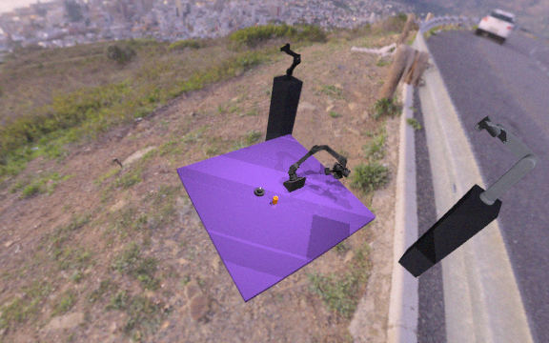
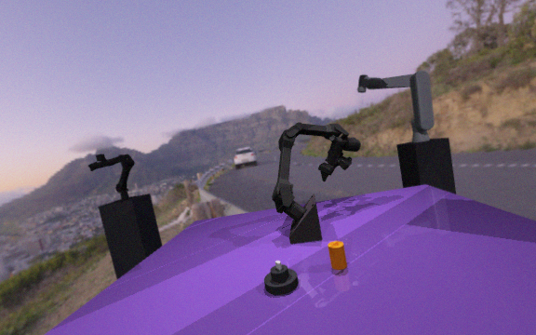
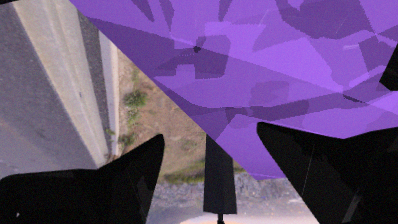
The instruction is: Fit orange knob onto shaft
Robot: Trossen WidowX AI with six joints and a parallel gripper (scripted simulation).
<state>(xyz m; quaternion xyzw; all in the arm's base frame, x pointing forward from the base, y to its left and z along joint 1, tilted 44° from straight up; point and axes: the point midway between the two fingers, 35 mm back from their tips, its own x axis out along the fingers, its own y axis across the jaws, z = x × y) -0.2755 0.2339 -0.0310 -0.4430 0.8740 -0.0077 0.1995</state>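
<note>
Right now my gripper tip is 570 mm short of the orange knob, 120 mm to the left of it and 100 mm above it. Also, from my gripper tip: round pedestal (610 mm ahead, 280 mm to the right, 110 mm below).
</note>
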